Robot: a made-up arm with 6 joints.
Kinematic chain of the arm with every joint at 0, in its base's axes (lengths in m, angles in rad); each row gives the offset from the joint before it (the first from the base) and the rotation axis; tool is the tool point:
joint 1: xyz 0 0 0.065 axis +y
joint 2: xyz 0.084 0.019 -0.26 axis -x
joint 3: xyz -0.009 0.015 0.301 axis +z
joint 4: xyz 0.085 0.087 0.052 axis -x
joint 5: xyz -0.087 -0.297 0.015 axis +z
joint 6: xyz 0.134 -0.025 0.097 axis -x
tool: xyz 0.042 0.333 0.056
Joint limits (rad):
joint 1: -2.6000..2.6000
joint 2: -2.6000..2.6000
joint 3: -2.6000..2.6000
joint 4: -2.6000..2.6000
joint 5: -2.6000..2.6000
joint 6: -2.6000..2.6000
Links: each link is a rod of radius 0.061 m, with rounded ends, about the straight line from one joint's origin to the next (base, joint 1, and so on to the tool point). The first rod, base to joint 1, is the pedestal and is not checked.
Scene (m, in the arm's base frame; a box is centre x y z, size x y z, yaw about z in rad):
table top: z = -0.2
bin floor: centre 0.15 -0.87 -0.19 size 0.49 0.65 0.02 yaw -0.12
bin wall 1: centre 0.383 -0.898 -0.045 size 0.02 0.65 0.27 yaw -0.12
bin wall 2: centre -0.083 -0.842 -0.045 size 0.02 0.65 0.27 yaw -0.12
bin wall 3: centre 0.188 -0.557 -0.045 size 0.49 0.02 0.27 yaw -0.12
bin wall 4: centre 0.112 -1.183 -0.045 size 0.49 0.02 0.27 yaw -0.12
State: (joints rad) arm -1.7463 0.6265 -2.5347 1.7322 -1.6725 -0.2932
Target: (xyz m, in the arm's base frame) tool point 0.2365 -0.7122 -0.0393
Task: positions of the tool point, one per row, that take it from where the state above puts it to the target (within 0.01 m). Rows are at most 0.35 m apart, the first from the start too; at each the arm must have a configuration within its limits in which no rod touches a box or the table.
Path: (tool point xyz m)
1: -0.6208 -0.1953 0.2115
2: -0.4337 -0.4484 0.3189
3: -0.1705 -0.6280 0.3290
4: -0.0244 -0.7068 0.2129
5: 0.1161 -0.7328 0.0869
6: 0.2365 -0.7122 -0.0393

